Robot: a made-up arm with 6 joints.
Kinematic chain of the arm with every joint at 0, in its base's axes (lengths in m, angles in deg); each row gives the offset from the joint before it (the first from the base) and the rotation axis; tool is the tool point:
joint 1: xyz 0 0 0.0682 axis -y
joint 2: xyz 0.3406 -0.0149 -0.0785 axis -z
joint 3: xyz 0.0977 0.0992 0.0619 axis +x
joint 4: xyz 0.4 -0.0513 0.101 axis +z
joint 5: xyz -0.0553 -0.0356 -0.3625 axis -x
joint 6: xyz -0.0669 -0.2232 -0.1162 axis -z
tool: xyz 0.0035 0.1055 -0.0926
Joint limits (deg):
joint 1: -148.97..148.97
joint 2: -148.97..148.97
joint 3: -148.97..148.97
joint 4: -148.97..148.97
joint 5: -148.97..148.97
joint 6: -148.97..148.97
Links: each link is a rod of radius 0.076 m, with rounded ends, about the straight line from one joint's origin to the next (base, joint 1, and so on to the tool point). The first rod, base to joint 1, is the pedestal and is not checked.
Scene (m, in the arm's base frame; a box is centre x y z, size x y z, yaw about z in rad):
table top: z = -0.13
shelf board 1: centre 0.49 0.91 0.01 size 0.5 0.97 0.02 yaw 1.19
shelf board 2: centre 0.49 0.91 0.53 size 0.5 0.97 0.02 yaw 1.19
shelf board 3: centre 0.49 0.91 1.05 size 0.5 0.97 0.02 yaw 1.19
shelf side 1: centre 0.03 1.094 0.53 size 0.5 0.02 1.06 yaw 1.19
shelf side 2: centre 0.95 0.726 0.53 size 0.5 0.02 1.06 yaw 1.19
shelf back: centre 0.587 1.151 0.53 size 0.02 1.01 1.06 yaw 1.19
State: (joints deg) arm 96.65 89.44 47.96 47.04 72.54 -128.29
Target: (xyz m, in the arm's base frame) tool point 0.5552 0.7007 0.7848
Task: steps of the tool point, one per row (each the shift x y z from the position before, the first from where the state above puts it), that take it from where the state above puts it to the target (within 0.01 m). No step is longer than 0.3 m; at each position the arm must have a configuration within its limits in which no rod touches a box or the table.
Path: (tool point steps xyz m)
1: 0.0552 -0.0205 0.1928
2: 0.0604 0.0506 0.1975
3: 0.0632 0.1245 0.1756
4: 0.0587 0.1904 0.1283
5: 0.0445 0.2381 0.0601
6: 0.0180 0.2600 -0.0189
7: -0.0191 0.2514 -0.0977
8: -0.0640 0.2136 -0.1636

